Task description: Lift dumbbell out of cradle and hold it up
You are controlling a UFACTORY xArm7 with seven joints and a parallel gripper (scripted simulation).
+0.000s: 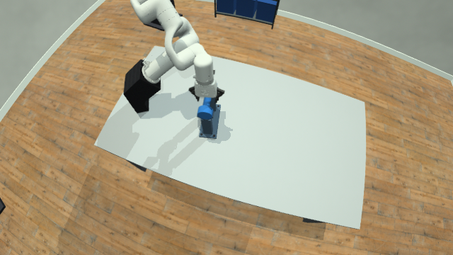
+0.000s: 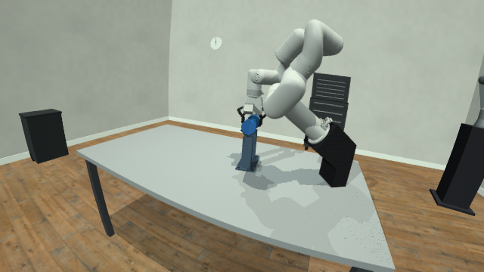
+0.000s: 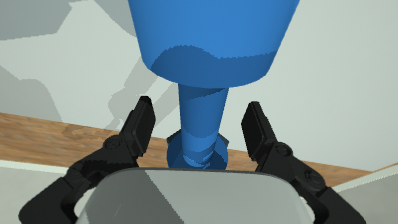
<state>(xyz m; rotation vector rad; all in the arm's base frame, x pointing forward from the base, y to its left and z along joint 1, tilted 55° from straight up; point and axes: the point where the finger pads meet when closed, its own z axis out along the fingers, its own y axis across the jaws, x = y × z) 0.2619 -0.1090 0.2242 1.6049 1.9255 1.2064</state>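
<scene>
The blue dumbbell lies right at my hand. Round my hand: grey-blue cradle: 130 mm below.
</scene>
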